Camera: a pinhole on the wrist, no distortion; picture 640 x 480 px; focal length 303.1 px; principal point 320.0 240.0 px. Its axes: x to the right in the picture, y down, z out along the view. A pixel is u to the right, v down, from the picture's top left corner.
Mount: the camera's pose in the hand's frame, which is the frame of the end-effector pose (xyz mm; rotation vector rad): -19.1 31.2 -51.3 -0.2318 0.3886 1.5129
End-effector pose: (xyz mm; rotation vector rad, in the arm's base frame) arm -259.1 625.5 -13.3 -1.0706 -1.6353 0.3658
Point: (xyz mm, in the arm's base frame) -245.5 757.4 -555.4
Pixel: 543 437
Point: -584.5 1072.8 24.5
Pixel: 233 15
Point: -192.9 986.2 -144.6
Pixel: 567 15
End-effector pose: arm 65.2 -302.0 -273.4 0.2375 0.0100 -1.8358
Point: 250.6 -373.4 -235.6
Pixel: 620 199
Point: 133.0 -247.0 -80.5
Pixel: 248 391
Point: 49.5 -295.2 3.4
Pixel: 172 301
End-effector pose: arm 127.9 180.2 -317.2 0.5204 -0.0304 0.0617
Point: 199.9 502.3 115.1
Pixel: 545 185
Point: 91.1 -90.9 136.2
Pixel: 167 276
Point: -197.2 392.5 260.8
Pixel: 453 419
